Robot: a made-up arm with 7 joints. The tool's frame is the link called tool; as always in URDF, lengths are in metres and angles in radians. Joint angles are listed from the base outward.
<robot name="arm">
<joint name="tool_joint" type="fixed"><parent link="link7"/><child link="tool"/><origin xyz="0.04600 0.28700 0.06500" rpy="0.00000 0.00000 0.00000"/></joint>
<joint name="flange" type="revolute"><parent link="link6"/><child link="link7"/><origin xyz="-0.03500 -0.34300 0.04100" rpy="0.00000 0.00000 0.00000"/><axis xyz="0 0 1"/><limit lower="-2.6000" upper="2.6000"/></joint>
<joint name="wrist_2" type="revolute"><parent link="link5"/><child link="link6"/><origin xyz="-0.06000 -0.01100 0.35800" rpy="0.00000 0.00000 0.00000"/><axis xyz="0 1 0"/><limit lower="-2.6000" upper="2.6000"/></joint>
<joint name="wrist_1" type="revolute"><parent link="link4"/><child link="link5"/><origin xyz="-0.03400 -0.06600 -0.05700" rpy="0.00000 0.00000 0.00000"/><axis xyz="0 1 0"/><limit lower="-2.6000" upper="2.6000"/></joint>
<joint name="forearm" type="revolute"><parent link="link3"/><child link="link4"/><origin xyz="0.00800 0.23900 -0.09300" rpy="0.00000 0.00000 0.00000"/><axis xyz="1 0 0"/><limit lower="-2.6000" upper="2.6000"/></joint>
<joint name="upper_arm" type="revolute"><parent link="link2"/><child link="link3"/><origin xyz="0.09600 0.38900 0.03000" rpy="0.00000 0.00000 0.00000"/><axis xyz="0 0 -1"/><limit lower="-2.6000" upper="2.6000"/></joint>
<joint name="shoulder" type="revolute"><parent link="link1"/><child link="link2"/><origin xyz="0.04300 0.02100 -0.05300" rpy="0.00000 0.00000 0.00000"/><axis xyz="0 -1 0"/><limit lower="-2.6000" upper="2.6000"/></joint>
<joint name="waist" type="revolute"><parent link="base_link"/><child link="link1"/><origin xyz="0.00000 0.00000 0.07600" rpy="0.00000 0.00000 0.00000"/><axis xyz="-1 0 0"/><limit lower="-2.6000" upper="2.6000"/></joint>
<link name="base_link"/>
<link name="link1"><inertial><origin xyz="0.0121 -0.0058 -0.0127"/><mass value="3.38"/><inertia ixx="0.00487" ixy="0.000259" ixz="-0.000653" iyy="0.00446" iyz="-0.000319" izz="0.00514"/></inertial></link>
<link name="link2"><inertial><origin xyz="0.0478 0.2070 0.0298"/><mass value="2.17"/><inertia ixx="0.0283" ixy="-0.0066" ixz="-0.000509" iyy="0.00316" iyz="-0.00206" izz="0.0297"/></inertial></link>
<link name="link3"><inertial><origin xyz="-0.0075 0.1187 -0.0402"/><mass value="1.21"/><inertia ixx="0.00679" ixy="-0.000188" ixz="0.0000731" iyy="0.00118" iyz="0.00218" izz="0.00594"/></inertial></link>
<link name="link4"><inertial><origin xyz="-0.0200 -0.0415 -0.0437"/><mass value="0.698"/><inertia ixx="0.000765" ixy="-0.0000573" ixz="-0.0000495" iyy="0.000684" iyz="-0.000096" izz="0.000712"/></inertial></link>
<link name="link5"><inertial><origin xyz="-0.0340 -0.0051 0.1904"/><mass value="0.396"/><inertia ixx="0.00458" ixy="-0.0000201" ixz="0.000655" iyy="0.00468" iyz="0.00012" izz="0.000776"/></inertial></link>
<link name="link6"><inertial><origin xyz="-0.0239 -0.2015 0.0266"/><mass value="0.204"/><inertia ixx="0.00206" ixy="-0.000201" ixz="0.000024" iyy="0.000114" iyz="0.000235" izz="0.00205"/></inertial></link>
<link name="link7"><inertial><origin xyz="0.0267 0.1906 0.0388"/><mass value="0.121"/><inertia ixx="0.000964" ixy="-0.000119" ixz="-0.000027" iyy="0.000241" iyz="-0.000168" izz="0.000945"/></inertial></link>
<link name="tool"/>
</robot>
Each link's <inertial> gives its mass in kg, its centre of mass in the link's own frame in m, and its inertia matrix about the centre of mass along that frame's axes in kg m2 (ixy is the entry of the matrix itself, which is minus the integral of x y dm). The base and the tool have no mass. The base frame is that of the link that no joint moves.
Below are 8 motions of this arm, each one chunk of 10 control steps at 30 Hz.
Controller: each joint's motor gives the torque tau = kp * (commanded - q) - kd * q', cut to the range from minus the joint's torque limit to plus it. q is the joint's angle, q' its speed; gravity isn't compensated. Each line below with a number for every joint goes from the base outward.
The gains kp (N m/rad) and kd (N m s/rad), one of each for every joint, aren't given. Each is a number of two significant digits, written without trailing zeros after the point. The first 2 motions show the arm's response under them.
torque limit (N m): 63 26 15 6.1 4 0.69 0.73
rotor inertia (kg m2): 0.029 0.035 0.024 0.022 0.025 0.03 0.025
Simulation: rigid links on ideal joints. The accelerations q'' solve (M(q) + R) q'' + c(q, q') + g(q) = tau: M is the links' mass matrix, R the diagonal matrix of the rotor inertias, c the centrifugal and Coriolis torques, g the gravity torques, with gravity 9.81 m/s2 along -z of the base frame. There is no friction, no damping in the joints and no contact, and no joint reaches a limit. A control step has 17 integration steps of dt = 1/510 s. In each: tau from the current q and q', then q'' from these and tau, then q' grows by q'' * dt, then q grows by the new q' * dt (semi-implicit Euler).
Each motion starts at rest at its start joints. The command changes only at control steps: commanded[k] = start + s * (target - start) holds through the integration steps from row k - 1 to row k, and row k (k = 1, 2, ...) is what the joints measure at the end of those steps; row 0 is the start. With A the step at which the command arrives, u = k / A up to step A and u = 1 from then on. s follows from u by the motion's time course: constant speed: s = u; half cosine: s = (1 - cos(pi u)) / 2; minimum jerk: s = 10 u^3 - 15 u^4 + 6 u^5; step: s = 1 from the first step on.
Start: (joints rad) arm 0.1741 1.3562 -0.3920 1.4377 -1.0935 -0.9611 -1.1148
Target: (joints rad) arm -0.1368 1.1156 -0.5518 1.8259 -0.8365 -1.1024 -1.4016
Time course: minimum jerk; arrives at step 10
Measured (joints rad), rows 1 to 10:
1: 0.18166 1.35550 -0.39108 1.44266 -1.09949 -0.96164 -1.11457
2: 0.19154 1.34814 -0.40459 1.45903 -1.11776 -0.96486 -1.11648
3: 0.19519 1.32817 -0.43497 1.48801 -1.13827 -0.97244 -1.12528
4: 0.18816 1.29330 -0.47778 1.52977 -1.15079 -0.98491 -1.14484
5: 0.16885 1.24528 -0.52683 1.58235 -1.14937 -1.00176 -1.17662
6: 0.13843 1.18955 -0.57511 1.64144 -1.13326 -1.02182 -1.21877
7: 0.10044 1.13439 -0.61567 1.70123 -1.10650 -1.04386 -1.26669
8: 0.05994 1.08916 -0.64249 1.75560 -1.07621 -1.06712 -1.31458
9: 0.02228 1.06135 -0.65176 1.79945 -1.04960 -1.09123 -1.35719
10: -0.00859 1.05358 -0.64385 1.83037 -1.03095 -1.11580 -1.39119
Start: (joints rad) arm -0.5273 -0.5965 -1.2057 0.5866 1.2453 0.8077 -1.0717
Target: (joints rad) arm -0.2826 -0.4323 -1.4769 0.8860 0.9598 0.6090 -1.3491
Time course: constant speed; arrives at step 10
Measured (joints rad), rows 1 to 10:
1: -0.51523 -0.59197 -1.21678 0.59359 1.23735 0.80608 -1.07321
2: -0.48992 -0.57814 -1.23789 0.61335 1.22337 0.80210 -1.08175
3: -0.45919 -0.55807 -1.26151 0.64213 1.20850 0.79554 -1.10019
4: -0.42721 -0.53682 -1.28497 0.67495 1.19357 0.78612 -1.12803
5: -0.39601 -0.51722 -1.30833 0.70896 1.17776 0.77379 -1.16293
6: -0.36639 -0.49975 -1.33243 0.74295 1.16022 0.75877 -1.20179
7: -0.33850 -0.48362 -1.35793 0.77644 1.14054 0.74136 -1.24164
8: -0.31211 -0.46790 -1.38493 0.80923 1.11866 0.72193 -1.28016
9: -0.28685 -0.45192 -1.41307 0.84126 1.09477 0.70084 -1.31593
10: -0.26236 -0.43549 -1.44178 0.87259 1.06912 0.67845 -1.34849
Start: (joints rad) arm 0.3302 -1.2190 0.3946 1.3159 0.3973 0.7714 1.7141
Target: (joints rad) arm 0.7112 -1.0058 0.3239 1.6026 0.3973 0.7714 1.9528
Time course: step
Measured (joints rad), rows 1 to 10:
1: 0.39361 -1.15000 0.28979 1.35054 0.32416 0.75444 1.71201
2: 0.48280 -1.06889 0.24112 1.42978 0.29068 0.73616 1.71905
3: 0.56491 -1.02711 0.27505 1.52611 0.31620 0.72810 1.75114
4: 0.63542 -1.01434 0.33926 1.61888 0.36388 0.72794 1.80777
5: 0.69187 -1.01425 0.39886 1.69351 0.41245 0.73242 1.87748
6: 0.73312 -1.01690 0.43804 1.74148 0.45528 0.74075 1.94865
7: 0.75953 -1.01800 0.45363 1.76117 0.49142 0.75389 2.01394
8: 0.77298 -1.01673 0.44933 1.75746 0.52026 0.77250 2.07017
9: 0.77635 -1.01399 0.43166 1.73951 0.54089 0.79572 2.11275
10: 0.77289 -1.01103 0.40741 1.71702 0.55317 0.82133 2.13708

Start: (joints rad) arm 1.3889 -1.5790 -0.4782 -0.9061 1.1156 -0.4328 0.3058
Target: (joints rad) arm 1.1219 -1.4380 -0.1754 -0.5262 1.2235 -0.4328 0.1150
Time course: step
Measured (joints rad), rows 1 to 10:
1: 1.33499 -1.53662 -0.35632 -0.86281 1.12968 -0.42811 0.29143
2: 1.26657 -1.47340 -0.23033 -0.76100 1.15797 -0.41417 0.25013
3: 1.21665 -1.42732 -0.16594 -0.65558 1.17831 -0.40007 0.20054
4: 1.18241 -1.40880 -0.14084 -0.58272 1.18598 -0.39198 0.15708
5: 1.15946 -1.41359 -0.13797 -0.54843 1.18789 -0.39033 0.12515
6: 1.14437 -1.42953 -0.14654 -0.54075 1.19062 -0.39294 0.10482
7: 1.13451 -1.44544 -0.15824 -0.54543 1.19626 -0.39737 0.09396
8: 1.12820 -1.45537 -0.16758 -0.55281 1.20344 -0.40195 0.09002
9: 1.12451 -1.45835 -0.17215 -0.55843 1.20980 -0.40588 0.09074
10: 1.12289 -1.45638 -0.17185 -0.56132 1.21381 -0.40901 0.09429

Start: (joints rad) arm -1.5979 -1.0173 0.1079 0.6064 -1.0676 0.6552 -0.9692
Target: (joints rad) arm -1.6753 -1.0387 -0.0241 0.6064 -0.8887 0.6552 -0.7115
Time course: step
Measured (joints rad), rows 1 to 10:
1: -1.60194 -1.01686 0.09333 0.61030 -1.05365 0.65287 -0.95431
2: -1.61136 -1.01823 0.05791 0.61240 -1.02379 0.64862 -0.91549
3: -1.62378 -1.02403 0.01261 0.60862 -0.98667 0.64423 -0.86536
4: -1.63711 -1.03347 -0.03342 0.60027 -0.94703 0.64017 -0.81654
5: -1.64957 -1.04326 -0.07374 0.59020 -0.90811 0.63660 -0.77604
6: -1.65992 -1.05020 -0.10448 0.58114 -0.87261 0.63380 -0.74675
7: -1.66747 -1.05294 -0.12402 0.57496 -0.84284 0.63208 -0.72870
8: -1.67212 -1.05207 -0.13276 0.57233 -0.82047 0.63166 -0.72023
9: -1.67417 -1.04917 -0.13257 0.57282 -0.80619 0.63244 -0.71880
10: -1.67419 -1.04568 -0.12621 0.57543 -0.79953 0.63407 -0.72169

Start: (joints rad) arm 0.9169 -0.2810 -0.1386 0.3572 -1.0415 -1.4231 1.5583
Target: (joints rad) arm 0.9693 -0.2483 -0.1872 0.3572 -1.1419 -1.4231 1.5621
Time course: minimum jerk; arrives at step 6
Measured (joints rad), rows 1 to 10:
1: 0.92014 -0.28474 -0.13161 0.36415 -1.04560 -1.42506 1.55751
2: 0.92788 -0.28865 -0.11798 0.37619 -1.05789 -1.42691 1.55423
3: 0.93897 -0.28615 -0.10607 0.38714 -1.07795 -1.42537 1.54832
4: 0.95238 -0.27685 -0.10050 0.39592 -1.10503 -1.42021 1.54139
5: 0.96627 -0.26490 -0.10140 0.40372 -1.13749 -1.41306 1.53591
6: 0.97840 -0.25515 -0.10592 0.41141 -1.17212 -1.40571 1.53377
7: 0.98740 -0.24970 -0.11111 0.41853 -1.20482 -1.39901 1.53505
8: 0.99321 -0.24788 -0.11529 0.42406 -1.23222 -1.39307 1.53847
9: 0.99638 -0.24813 -0.11791 0.42746 -1.25258 -1.38780 1.54246
10: 0.99764 -0.24920 -0.11915 0.42881 -1.26579 -1.38326 1.54584

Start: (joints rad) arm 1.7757 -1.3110 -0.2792 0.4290 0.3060 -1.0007 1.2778
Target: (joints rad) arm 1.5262 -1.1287 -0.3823 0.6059 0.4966 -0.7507 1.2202
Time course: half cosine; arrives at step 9
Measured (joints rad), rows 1 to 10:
1: 1.76920 -1.30933 -0.26909 0.42894 0.31178 -1.00264 1.27585
2: 1.75658 -1.29887 -0.25964 0.43056 0.32150 -1.00586 1.26870
3: 1.73876 -1.27788 -0.25731 0.43785 0.33447 -1.00662 1.25737
4: 1.71468 -1.24892 -0.26134 0.45317 0.35160 -1.00185 1.24386
5: 1.68435 -1.21608 -0.27097 0.47644 0.37259 -0.98963 1.23000
6: 1.64925 -1.18378 -0.28564 0.50533 0.39619 -0.96943 1.21728
7: 1.61218 -1.15612 -0.30435 0.53595 0.42091 -0.94213 1.20676
8: 1.57677 -1.13650 -0.32539 0.56378 0.44534 -0.90993 1.19901
9: 1.54692 -1.12719 -0.34643 0.58459 0.46816 -0.87598 1.19414
10: 1.52512 -1.12705 -0.36440 0.59677 0.48894 -0.84331 1.19157

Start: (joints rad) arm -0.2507 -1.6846 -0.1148 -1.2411 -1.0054 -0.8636 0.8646
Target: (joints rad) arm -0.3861 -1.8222 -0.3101 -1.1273 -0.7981 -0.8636 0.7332
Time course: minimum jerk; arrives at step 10
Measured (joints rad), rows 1 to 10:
1: -0.24234 -1.68732 -0.11458 -1.23838 -1.01002 -0.86448 0.86566
2: -0.22793 -1.69516 -0.10412 -1.22923 -1.01978 -0.87001 0.86965
3: -0.21482 -1.70684 -0.08783 -1.21721 -1.02347 -0.88220 0.87422
4: -0.20699 -1.72269 -0.07428 -1.20484 -1.01332 -0.90043 0.87535
5: -0.20650 -1.74371 -0.07000 -1.19254 -0.98710 -0.92243 0.86980
6: -0.21369 -1.76949 -0.07824 -1.17999 -0.94737 -0.94523 0.85638
7: -0.22735 -1.79722 -0.09887 -1.16712 -0.89999 -0.96592 0.83627
8: -0.24510 -1.82236 -0.12886 -1.15435 -0.85259 -0.98209 0.81243
9: -0.26394 -1.84040 -0.16332 -1.14250 -0.81263 -0.99208 0.78870
10: -0.28112 -1.84895 -0.19689 -1.13228 -0.78546 -0.99514 0.76861

